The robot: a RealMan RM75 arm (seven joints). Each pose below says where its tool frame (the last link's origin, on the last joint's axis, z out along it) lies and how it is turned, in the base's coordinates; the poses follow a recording.
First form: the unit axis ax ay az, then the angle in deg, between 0 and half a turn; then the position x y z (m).
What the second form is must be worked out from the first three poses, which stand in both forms.
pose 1, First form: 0.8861, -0.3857, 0.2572, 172.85, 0.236, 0.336, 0.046
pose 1, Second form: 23.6, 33.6, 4.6, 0.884, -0.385, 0.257, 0.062
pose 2, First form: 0.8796, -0.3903, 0.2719, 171.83, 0.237, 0.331, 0.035
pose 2, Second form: 23.7, 33.1, 3.5, 0.877, -0.389, 0.271, 0.071
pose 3, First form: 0.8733, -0.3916, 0.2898, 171.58, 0.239, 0.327, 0.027
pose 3, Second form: 23.9, 32.7, 2.7, 0.871, -0.391, 0.289, 0.073
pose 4, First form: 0.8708, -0.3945, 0.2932, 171.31, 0.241, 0.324, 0.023
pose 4, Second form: 24.1, 32.4, 2.3, 0.868, -0.393, 0.292, 0.076
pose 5, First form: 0.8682, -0.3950, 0.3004, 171.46, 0.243, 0.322, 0.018
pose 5, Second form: 24.3, 32.2, 1.8, 0.866, -0.394, 0.300, 0.074
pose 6, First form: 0.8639, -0.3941, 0.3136, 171.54, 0.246, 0.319, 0.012
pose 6, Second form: 24.6, 31.9, 1.2, 0.862, -0.393, 0.313, 0.074
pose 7, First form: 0.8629, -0.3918, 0.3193, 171.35, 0.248, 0.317, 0.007
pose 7, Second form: 24.8, 31.7, 0.7, 0.860, -0.391, 0.318, 0.075
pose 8, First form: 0.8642, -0.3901, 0.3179, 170.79, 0.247, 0.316, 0.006
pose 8, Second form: 24.7, 31.6, 0.6, 0.861, -0.389, 0.317, 0.080
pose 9, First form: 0.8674, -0.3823, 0.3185, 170.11, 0.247, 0.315, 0.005
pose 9, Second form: 24.7, 31.5, 0.5, 0.864, -0.381, 0.317, 0.086
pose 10, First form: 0.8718, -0.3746, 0.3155, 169.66, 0.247, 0.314, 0.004
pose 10, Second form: 24.7, 31.4, 0.4, 0.868, -0.373, 0.314, 0.090
